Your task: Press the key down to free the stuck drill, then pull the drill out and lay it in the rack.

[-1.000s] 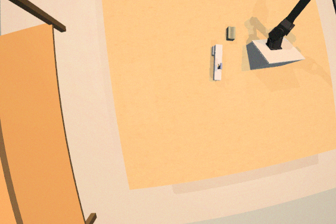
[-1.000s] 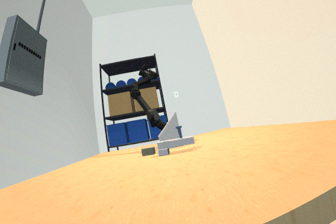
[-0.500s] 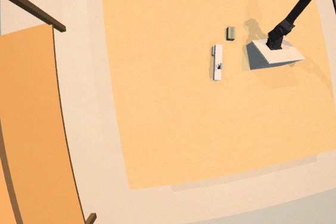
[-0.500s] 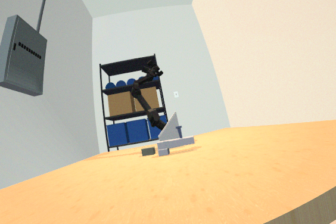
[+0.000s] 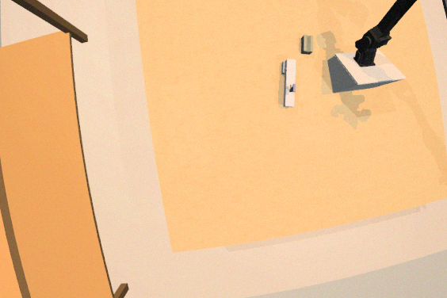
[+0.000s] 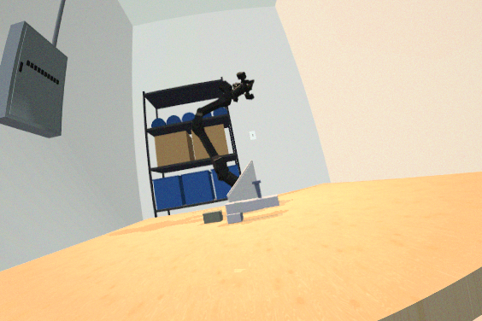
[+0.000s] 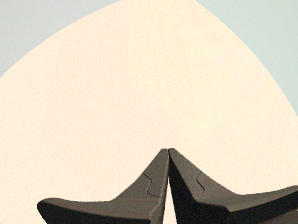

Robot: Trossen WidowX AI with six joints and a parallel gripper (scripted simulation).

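The blue key is 460 mm ahead of my gripper tip, 180 mm to the right of it and 670 mm below it. Also, from my gripper tip: grey block (450 mm ahead, 210 mm to the right, 720 mm below); then dark box (350 mm ahead, 360 mm to the right, 740 mm below); then drill shank (450 mm ahead, 230 mm to the right, 710 mm below).
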